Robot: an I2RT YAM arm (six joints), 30 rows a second.
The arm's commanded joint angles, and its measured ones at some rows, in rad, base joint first. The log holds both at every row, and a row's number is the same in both.
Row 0, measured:
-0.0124 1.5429 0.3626 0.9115 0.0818 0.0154
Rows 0 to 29, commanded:
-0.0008 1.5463 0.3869 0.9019 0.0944 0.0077
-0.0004 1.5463 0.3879 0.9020 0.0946 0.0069
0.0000 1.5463 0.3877 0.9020 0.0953 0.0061
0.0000 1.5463 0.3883 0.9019 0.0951 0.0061
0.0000 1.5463 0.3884 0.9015 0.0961 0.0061
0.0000 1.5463 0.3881 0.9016 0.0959 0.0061
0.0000 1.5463 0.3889 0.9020 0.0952 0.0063
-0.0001 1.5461 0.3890 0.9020 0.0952 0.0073
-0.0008 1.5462 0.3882 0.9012 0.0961 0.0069
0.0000 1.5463 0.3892 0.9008 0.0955 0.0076
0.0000 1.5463 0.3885 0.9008 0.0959 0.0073
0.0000 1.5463 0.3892 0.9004 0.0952 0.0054
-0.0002 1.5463 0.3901 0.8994 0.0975 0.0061
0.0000 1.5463 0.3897 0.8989 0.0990 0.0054
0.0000 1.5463 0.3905 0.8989 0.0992 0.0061
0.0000 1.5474 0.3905 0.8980 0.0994 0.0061
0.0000 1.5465 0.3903 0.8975 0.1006 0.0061
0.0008 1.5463 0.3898 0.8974 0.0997 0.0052
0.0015 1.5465 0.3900 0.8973 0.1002 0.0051
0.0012 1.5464 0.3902 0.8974 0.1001 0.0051
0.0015 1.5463 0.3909 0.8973 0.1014 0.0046
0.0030 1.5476 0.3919 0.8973 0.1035 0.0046
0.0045 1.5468 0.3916 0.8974 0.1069 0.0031
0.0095 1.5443 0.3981 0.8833 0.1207 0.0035
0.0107 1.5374 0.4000 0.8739 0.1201 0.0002
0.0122 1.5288 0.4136 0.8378 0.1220 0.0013
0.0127 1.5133 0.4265 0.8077 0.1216 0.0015
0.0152 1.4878 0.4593 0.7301 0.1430 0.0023
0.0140 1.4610 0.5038 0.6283 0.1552 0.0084
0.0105 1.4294 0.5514 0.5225 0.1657 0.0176
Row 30, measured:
0.0074 1.5093 0.4480 0.7334 0.1242 0.0036
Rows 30 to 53, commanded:
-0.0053 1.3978 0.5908 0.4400 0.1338 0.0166
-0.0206 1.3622 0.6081 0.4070 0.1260 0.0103
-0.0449 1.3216 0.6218 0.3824 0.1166 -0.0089
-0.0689 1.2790 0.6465 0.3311 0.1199 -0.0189
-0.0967 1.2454 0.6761 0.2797 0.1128 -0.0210
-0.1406 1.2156 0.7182 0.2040 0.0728 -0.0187
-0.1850 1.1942 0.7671 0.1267 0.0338 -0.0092
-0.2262 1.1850 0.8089 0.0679 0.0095 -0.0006
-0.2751 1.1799 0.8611 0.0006 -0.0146 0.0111
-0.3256 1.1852 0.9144 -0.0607 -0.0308 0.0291
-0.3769 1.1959 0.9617 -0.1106 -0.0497 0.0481
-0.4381 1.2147 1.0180 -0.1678 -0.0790 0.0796
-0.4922 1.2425 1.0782 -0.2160 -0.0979 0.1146
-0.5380 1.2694 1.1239 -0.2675 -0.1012 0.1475
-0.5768 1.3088 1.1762 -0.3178 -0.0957 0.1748
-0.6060 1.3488 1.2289 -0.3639 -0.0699 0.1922
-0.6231 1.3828 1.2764 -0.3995 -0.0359 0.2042
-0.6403 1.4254 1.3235 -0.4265 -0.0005 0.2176
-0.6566 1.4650 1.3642 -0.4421 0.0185 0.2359
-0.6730 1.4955 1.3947 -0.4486 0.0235 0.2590
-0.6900 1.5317 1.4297 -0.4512 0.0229 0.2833
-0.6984 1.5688 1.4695 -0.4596 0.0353 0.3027
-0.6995 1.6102 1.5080 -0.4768 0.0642 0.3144
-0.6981 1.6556 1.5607 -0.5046 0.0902 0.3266
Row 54, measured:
-0.6907 1.5791 1.4612 -0.3801 0.0204 0.2466
